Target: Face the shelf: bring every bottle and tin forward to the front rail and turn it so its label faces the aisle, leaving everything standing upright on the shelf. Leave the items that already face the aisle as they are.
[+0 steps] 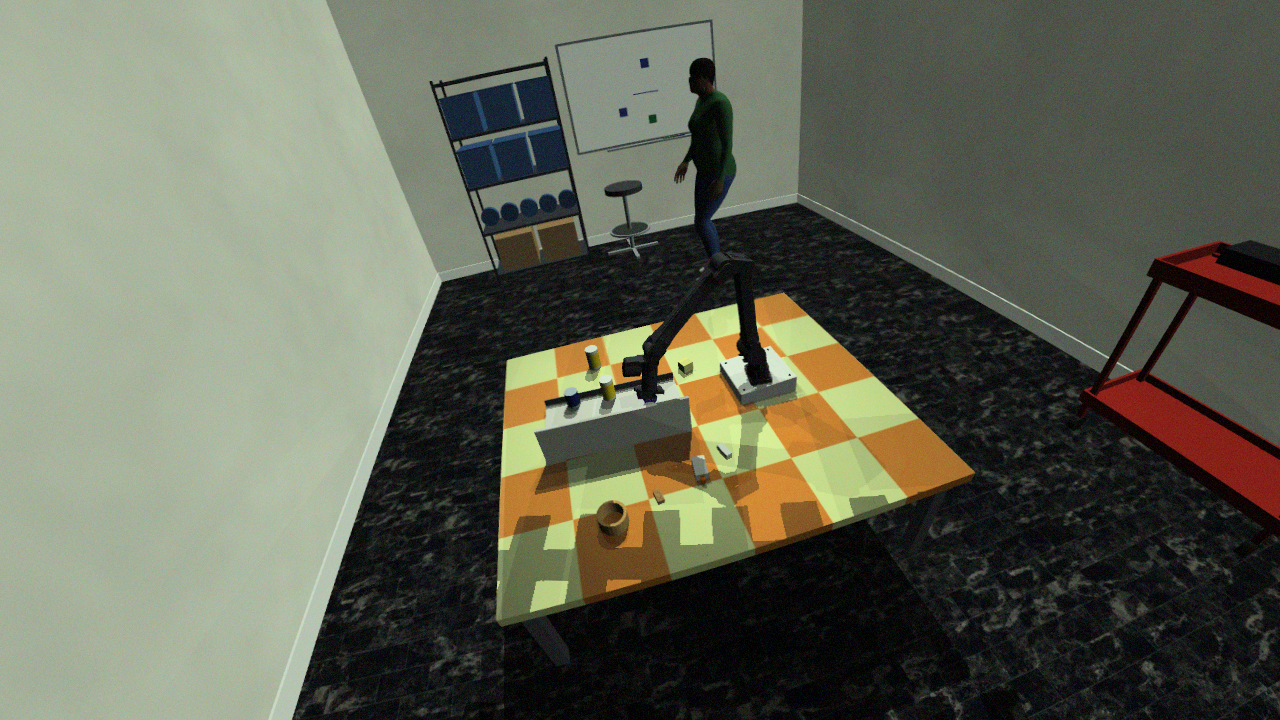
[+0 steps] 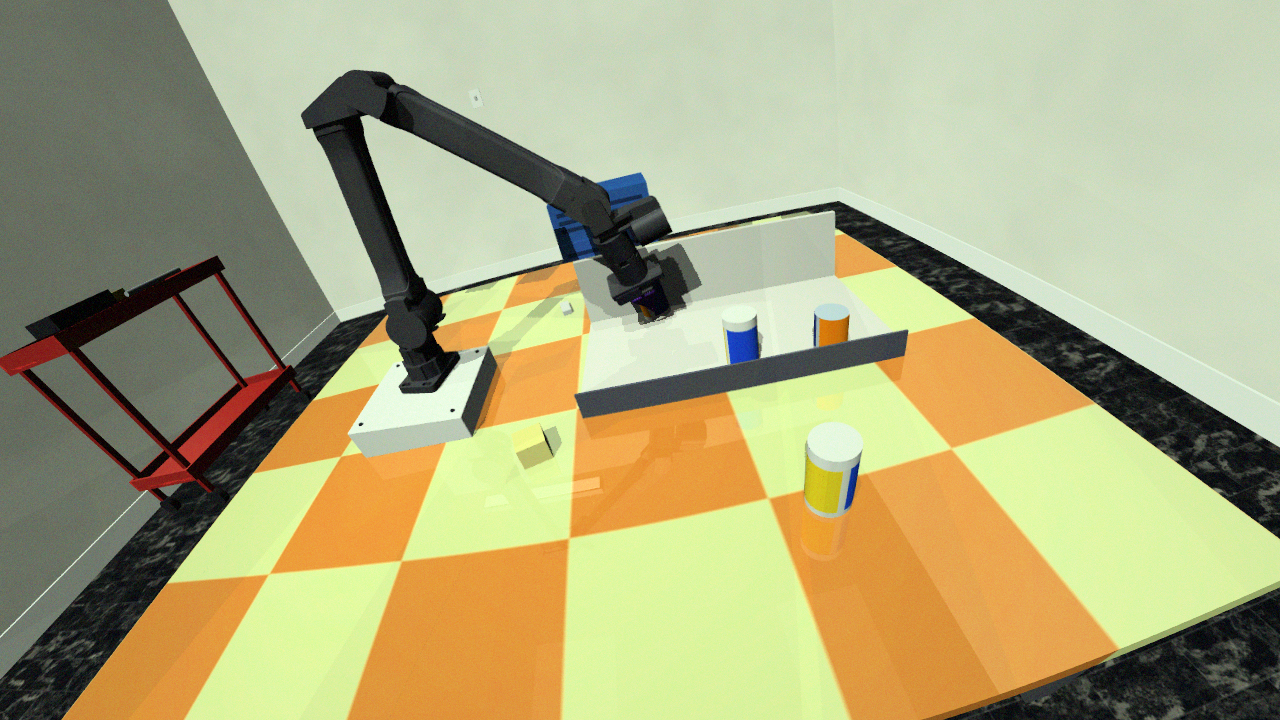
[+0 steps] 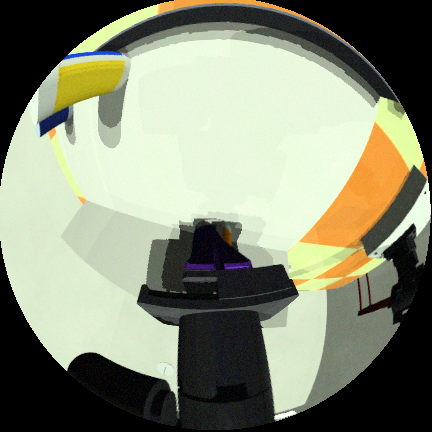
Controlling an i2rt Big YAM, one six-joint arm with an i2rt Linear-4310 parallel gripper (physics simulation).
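Frame: origin at the arm's base, x ahead, y left, z up, level; centimetres.
Where they show: gripper, fingertip midpoint: (image 2: pixel 653 309) (image 3: pixel 212 234); arm's base, link origin: (image 1: pixel 758 374) (image 2: pixel 431 374).
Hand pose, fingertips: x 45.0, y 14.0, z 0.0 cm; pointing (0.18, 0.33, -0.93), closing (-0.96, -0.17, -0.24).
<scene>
Each offset is from my fingertips to the top centre of the thing. "pt": to the spot under its first point.
My gripper (image 1: pixel 650 395) (image 2: pixel 655 315) (image 3: pixel 212 234) is shut, low over the shelf floor near the back panel. A dark blue and orange bottle {pt dx -2.2, dy +1.8, dz -1.5 cm} (image 3: pixel 227 235) shows as a sliver behind the fingers; most of it is hidden, and I cannot tell its facing. A white-capped bottle {dx +15.8, dy -17.1, dz +6.0 cm} (image 1: pixel 607 387) (image 2: pixel 741 336) (image 3: pixel 90 80) stands at the front rail (image 2: pixel 662 392) (image 3: pixel 225 14), blue towards the rail and yellow behind. A tin {dx +30.6, dy -15.3, dz +3.4 cm} (image 1: pixel 571 396) (image 2: pixel 831 325) (image 3: pixel 54 121) stands beside it, orange towards the rail and dark blue behind. Both are upright.
Another white-capped bottle {dx +23.6, dy -43.1, dz +4.0 cm} (image 1: pixel 592 358) (image 2: pixel 831 472), yellow and blue, stands on the table outside the rail. A yellow block {dx -17.5, dy -31.9, dz -2.1 cm} (image 1: pixel 685 366) (image 2: pixel 533 445) lies near the arm's base. Behind the shelf's back panel {pt dx +11.5, dy +9.7, dz +1.0 cm} (image 1: pixel 617 434) are a wooden cup {dx +13.5, dy +41.2, dz -0.9 cm} (image 1: pixel 612 519) and small blocks.
</scene>
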